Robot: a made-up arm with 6 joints. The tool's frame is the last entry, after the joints. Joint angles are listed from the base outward. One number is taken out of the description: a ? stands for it. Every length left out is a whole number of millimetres.
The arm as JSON. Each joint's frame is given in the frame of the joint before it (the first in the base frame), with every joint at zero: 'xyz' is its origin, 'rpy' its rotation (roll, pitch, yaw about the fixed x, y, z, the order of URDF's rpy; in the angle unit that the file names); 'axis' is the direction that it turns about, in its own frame. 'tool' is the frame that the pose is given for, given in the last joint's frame.
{
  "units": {
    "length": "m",
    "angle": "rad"
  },
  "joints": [
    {
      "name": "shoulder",
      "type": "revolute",
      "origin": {
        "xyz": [
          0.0,
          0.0,
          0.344
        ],
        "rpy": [
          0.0,
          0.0,
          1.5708
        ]
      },
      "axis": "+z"
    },
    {
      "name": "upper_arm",
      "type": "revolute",
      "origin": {
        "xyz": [
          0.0,
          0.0,
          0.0
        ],
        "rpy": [
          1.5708,
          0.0,
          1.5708
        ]
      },
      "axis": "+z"
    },
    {
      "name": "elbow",
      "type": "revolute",
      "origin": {
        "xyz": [
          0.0,
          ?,
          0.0
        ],
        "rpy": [
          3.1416,
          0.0,
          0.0
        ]
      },
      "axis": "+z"
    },
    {
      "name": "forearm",
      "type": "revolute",
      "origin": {
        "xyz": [
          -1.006,
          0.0,
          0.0
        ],
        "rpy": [
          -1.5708,
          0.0,
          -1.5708
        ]
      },
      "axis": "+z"
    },
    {
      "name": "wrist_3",
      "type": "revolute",
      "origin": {
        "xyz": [
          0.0,
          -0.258,
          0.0
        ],
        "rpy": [
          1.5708,
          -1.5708,
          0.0
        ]
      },
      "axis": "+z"
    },
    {
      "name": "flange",
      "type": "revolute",
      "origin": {
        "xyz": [
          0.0,
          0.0,
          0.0
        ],
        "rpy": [
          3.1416,
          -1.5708,
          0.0
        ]
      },
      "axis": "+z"
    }
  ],
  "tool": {
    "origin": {
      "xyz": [
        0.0,
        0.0,
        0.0
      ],
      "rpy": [
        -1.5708,
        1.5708,
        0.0
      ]
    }
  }
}
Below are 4 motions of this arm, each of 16 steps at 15 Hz.
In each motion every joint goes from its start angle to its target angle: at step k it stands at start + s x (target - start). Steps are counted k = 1, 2, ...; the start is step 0. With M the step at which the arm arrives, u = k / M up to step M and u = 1 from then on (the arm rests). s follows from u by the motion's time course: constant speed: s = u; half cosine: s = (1 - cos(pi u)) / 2; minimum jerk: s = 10 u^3 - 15 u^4 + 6 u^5.
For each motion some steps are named. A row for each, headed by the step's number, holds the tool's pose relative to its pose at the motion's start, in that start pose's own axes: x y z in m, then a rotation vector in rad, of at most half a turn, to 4 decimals.
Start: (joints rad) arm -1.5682 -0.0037 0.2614 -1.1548 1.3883 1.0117
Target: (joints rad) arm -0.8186 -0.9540 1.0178 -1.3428 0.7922 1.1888
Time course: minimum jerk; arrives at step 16
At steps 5, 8, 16:
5: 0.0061 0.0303 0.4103 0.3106 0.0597 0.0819
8: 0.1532 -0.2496 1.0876 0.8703 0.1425 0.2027
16: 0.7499 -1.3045 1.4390 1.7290 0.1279 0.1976

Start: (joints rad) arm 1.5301 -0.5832 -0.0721 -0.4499 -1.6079 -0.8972
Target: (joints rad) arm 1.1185 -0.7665 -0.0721 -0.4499 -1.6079 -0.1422
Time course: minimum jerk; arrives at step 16
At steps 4, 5, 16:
4: -0.0220 -0.0236 -0.0221 -0.0523 -0.0370 0.0118
5: -0.0373 -0.0404 -0.0399 -0.0912 -0.0652 0.0183
16: -0.1407 -0.1699 -0.2899 -0.5100 -0.3845 -0.0416

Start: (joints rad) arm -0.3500 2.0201 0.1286 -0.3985 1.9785 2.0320
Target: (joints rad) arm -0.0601 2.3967 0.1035 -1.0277 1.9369 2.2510
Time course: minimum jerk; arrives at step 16
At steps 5, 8, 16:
5: -0.1316 0.0180 0.0118 -0.1090 0.0058 0.0757
8: -0.3581 0.0437 -0.0019 -0.3234 0.0137 0.1920
16: -0.6770 0.0711 -0.1025 -0.7004 0.0343 0.3197

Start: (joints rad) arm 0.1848 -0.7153 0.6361 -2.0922 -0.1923 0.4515
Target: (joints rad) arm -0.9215 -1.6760 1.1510 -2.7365 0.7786 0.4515
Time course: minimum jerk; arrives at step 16
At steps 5, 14, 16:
5: -0.0936 0.3557 -0.2367 -0.1073 -0.1354 0.1794
14: -1.2928 0.0304 -2.1925 -0.3415 0.1077 0.6202
16: -1.3282 -0.0107 -2.2182 -0.3470 0.1214 0.6167

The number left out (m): 1.301
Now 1 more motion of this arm.
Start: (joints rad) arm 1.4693 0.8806 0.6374 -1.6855 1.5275 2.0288
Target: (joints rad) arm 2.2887 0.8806 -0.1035 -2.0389 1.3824 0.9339
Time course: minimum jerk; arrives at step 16
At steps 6, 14, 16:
6: -0.4047 0.0139 -0.2782 0.0669 -0.0321 0.2164
14: -0.9958 -0.4072 -1.1186 0.1863 -0.0052 0.5666
16: -0.9999 -0.4216 -1.1366 0.1892 -0.0047 0.5710

